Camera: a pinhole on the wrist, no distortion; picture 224 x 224 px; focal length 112.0 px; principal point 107.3 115.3 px. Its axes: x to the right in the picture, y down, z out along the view. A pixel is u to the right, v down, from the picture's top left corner.
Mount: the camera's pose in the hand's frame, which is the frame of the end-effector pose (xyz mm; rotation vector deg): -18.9 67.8 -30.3 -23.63 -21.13 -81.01
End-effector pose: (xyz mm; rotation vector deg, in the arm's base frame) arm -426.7 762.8 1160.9 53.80 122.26 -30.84
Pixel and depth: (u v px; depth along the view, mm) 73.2 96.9 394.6
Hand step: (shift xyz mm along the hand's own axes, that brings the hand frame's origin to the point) -99.1 356.6 260.4
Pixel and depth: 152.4 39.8 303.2
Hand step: -207.7 87.0 305.3
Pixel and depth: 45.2 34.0 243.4
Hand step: -211.5 283.9 127.5
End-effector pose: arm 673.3 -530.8 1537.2 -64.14 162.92 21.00
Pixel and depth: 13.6 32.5 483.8
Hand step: -424.8 615.1 217.8
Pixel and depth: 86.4 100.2 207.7
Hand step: -52.0 199.2 134.2
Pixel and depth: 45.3 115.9 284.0
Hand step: -37.5 342.2 142.1
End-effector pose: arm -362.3 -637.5 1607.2 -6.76 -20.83 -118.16
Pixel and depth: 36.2 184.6 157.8
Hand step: 65.3 241.9 53.8
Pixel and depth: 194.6 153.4 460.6
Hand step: 179.2 -3.0 536.6
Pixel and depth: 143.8 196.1 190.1
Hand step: 124.2 121.2 157.9
